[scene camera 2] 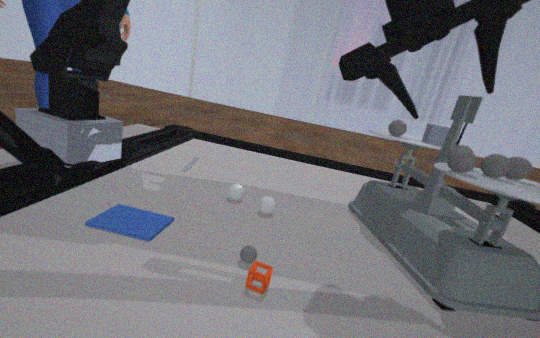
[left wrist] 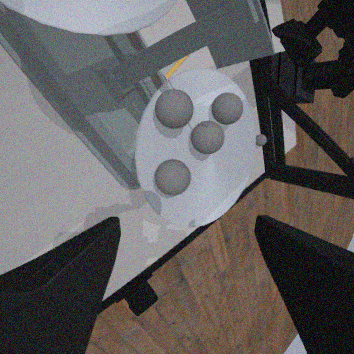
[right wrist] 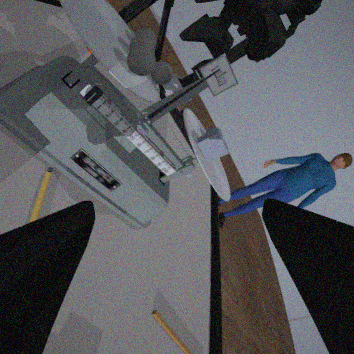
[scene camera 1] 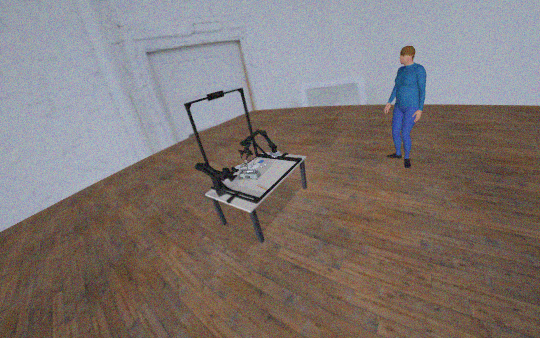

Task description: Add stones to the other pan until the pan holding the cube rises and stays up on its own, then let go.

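Where they show: left gripper, fingertip midpoint: (scene camera 2: 451, 106) (left wrist: 188, 224) (right wrist: 186, 19) (scene camera 1: 243, 159); right gripper, fingertip midpoint: (left wrist: 295, 2) (right wrist: 179, 208) (scene camera 1: 238, 172); left arm's base, origin of the base link: (scene camera 2: 73, 115) (right wrist: 183, 86) (scene camera 1: 274, 151); right arm's base, origin of the base link: (left wrist: 307, 76) (scene camera 1: 219, 187).
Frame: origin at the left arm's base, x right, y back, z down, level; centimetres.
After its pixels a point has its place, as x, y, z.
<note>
The grey balance (scene camera 2: 430, 250) @[-2.5, -55.9, 4.1] (right wrist: 90, 165) @[-14.8, -62.2, 4.8] has two pans. The near stone pan (left wrist: 240, 185) @[0.2, -65.9, -5.6] holds several grey stones (left wrist: 173, 177) @[-4.2, -55.2, -8.2] (scene camera 2: 461, 159) @[-2.5, -55.5, -7.3] (right wrist: 142, 52) @[-8.5, -63.4, -7.8]. The far pan (scene camera 2: 422, 144) @[-15.1, -52.8, -6.8] (right wrist: 197, 150) @[-19.4, -58.0, -6.8] holds the grey cube (right wrist: 214, 145) @[-19.9, -56.3, -8.7] (scene camera 2: 436, 134) @[-18.3, -54.5, -8.5]; a grey stone (scene camera 2: 397, 128) @[-17.8, -48.8, -8.2] shows at its left part in scene camera 2, but not in the right wrist view. The beam's tilt is hard to judge. My left gripper (scene camera 2: 452, 105) @[-3.4, -53.0, -12.6] (left wrist: 188, 224) @[-3.4, -53.0, -12.6] is open and empty above the balance, near the stone pan. My right gripper (right wrist: 179, 208) @[-20.0, -73.5, -8.4] is open and empty in front of the balance.
Two pale balls (scene camera 2: 235, 192) @[-7.1, -27.2, 7.0] (scene camera 2: 266, 205) @[-6.0, -33.3, 7.0], a dark grey stone (scene camera 2: 248, 254) @[8.0, -36.9, 7.3], an orange open-frame cube (scene camera 2: 259, 277) @[9.6, -39.1, 8.4] and a blue pad (scene camera 2: 130, 222) @[9.3, -21.4, 8.3] lie on the table. Yellow pencils (right wrist: 41, 195) @[-15.3, -67.8, 8.0] (right wrist: 171, 332) @[-42.4, -63.8, 8.1] lie near the balance. A person (scene camera 1: 410, 90) stands beyond the table.
</note>
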